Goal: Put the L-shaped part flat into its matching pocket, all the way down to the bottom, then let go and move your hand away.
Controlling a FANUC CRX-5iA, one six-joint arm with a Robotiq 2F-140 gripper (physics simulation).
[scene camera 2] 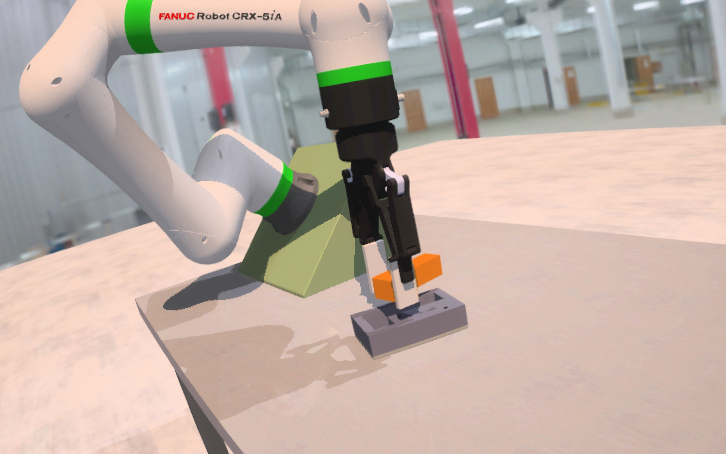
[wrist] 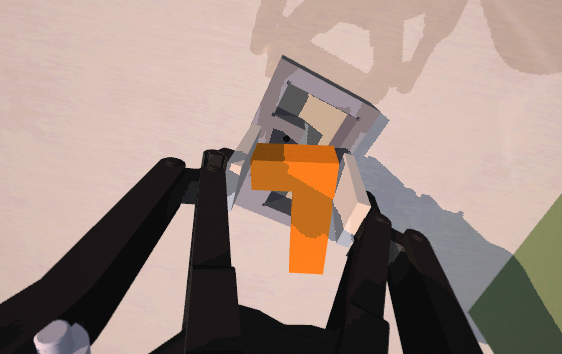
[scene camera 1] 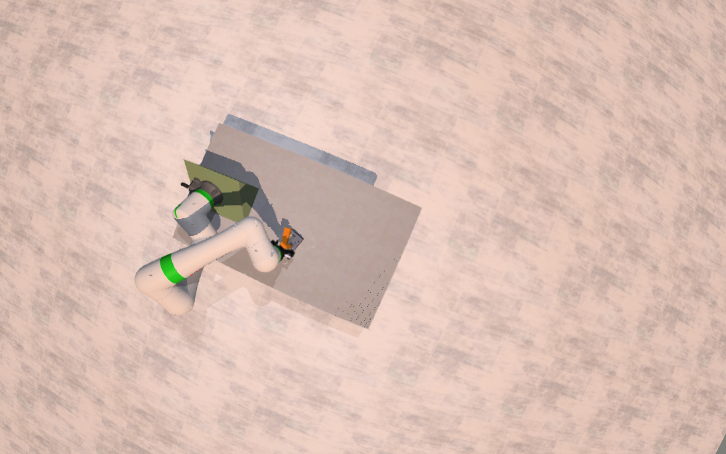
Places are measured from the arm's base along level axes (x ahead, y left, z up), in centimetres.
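Pixels of known places: gripper, fingertip midpoint: [scene camera 2: 393, 296] [wrist: 297, 157] [scene camera 1: 286, 246]; arm's base, link origin: [scene camera 2: 297, 205] [scene camera 1: 212, 191].
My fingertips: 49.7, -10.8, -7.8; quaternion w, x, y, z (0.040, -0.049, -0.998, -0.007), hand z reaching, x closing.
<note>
For each thing: its top centre in the pictures, then the offset to it from my fingertips, as dx, dy, dz. Level surfaces: height alone.
- orange L-shaped part, top centre: [wrist: 291, 225] [scene camera 2: 414, 266] [scene camera 1: 287, 238] -0.5, +4.6, +2.8
- grey block, top centre: [wrist: 291, 159] [scene camera 2: 406, 309] [scene camera 1: 288, 243] +0.1, +1.5, -2.5
- brown table, surface height: dz -6.2
The orange L-shaped part [scene camera 1: 286, 232] [scene camera 2: 429, 269] [wrist: 311, 210] is held between the light pads of my gripper [scene camera 2: 389, 288] [wrist: 297, 157], which is shut on it. The part is roughly level, above the grey block [scene camera 1: 298, 238] [scene camera 2: 422, 333] [wrist: 325, 91] with the pocket, and apart from it. In the wrist view the block's edges are turned at an angle to the part's edges, and the part's long leg reaches past the block's lower edge. The upper part of the pocket shows there; the part and the pads hide some of the rest.
The block stands on the brown table [scene camera 1: 348, 224] [scene camera 2: 562, 331]. An olive-green wedge [scene camera 1: 243, 184] [scene camera 2: 299, 270] [wrist: 542, 270] under the arm's base stands behind the gripper in scene camera 2. A grey-blue strip [scene camera 1: 299, 143] runs along one table edge.
</note>
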